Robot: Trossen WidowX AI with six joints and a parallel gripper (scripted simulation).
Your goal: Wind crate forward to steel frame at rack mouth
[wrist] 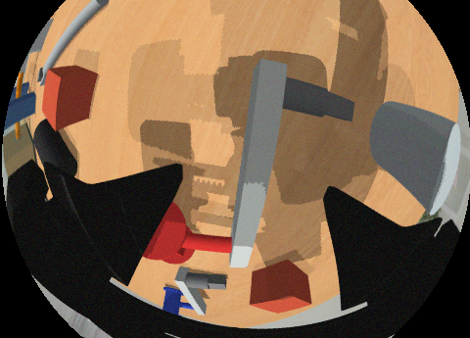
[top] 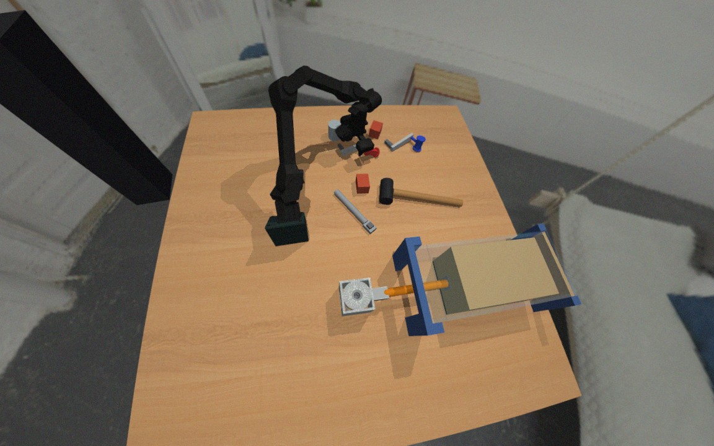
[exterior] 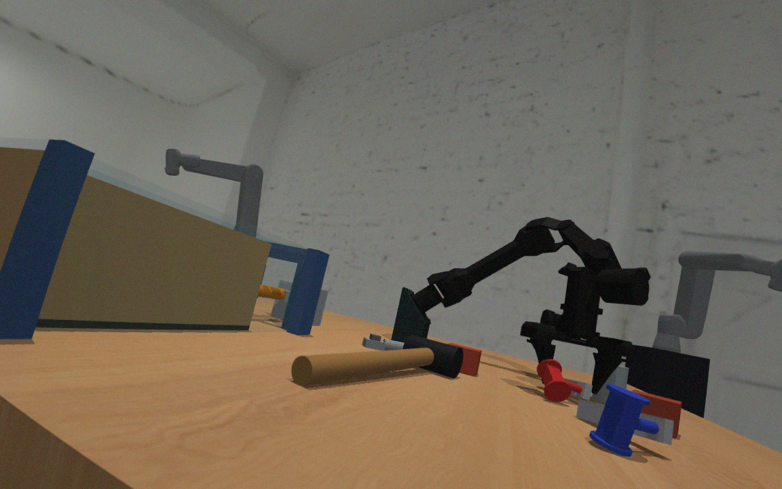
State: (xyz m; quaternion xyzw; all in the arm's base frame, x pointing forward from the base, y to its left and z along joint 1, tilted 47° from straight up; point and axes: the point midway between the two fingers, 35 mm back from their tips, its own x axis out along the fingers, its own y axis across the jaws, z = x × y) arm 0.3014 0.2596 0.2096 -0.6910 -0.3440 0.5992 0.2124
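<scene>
Right now the red-knobbed winch handle is 10 mm to the right of my gripper tip, 10 mm ahead of it and 10 mm above it. From my gripper tip the other things lie so: blue knob 270 mm ahead, 20 mm to the right, 10 mm above; then red knob 60 mm ahead, 30 mm to the right, 10 mm above; then blue-knobbed crank handle 230 mm ahead, 10 mm to the right, 10 mm above.
</scene>
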